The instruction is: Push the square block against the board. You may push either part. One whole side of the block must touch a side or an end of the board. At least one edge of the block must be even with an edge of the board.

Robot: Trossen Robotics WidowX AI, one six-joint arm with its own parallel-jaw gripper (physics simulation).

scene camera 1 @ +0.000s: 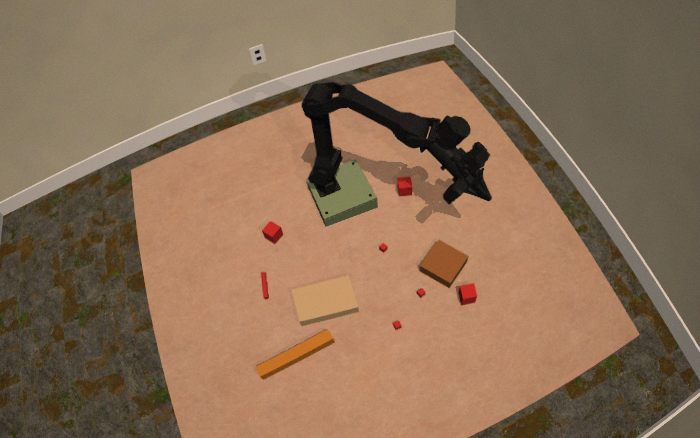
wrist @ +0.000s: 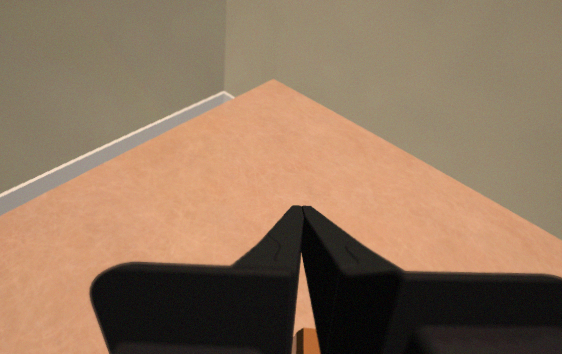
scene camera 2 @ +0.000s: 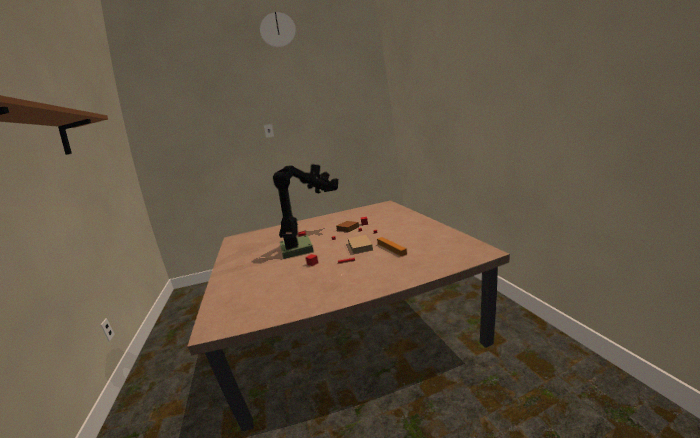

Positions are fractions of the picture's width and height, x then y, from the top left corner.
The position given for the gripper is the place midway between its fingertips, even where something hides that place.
The gripper (scene camera 1: 0.70,0.46) is shut, holding nothing. Also in view: a brown square block (scene camera 1: 0.64,0.60). An orange board (scene camera 1: 0.44,0.80) rests on the table.
The gripper is seen too in the wrist view (wrist: 0.53,0.61). The wrist view does not show the orange board: it is out of frame.
